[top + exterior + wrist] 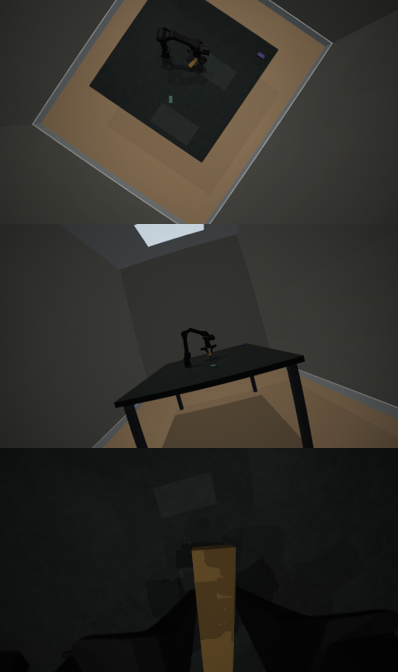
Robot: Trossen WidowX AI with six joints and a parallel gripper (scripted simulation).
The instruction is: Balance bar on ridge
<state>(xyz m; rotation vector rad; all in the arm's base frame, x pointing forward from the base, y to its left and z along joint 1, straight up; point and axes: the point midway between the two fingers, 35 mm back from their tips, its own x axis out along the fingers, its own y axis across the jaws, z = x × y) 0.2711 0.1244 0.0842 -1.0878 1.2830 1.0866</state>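
Right now the orange bar is 3 cm to the right of my gripper tip. The rest, counted from my gripper tip: green block (44 cm to the right, 4 cm below); then purple block (47 cm ahead, 38 cm to the left, 4 cm below).
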